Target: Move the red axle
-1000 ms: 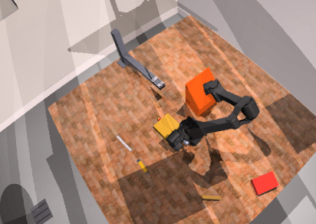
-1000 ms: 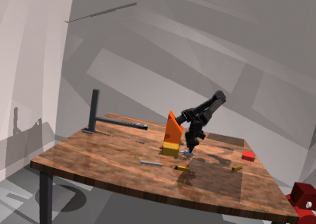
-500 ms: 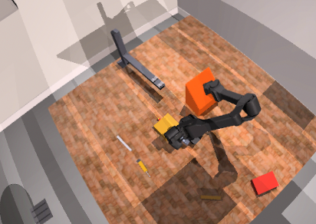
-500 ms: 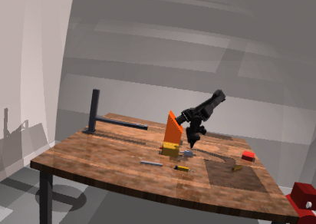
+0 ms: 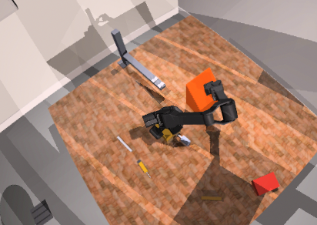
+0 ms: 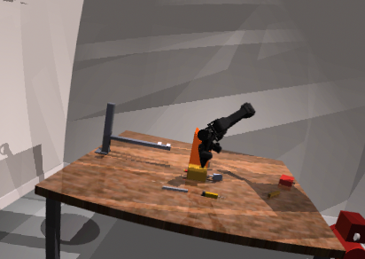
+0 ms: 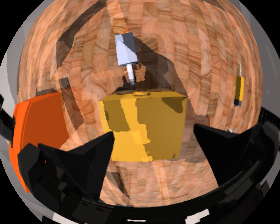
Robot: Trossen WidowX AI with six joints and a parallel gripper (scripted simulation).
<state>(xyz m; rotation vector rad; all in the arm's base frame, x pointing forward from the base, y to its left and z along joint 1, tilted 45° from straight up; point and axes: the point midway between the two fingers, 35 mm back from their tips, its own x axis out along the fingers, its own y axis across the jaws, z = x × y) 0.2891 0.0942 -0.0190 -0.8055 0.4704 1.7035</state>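
Now: the yellow beam 50 mm below my gripper tip, 20 mm to the right of it and 10 mm behind it. Round my gripper tip: yellow tool: 210 mm ahead, 110 mm to the left, 60 mm below; red block: 510 mm to the left, 280 mm behind, 60 mm below.
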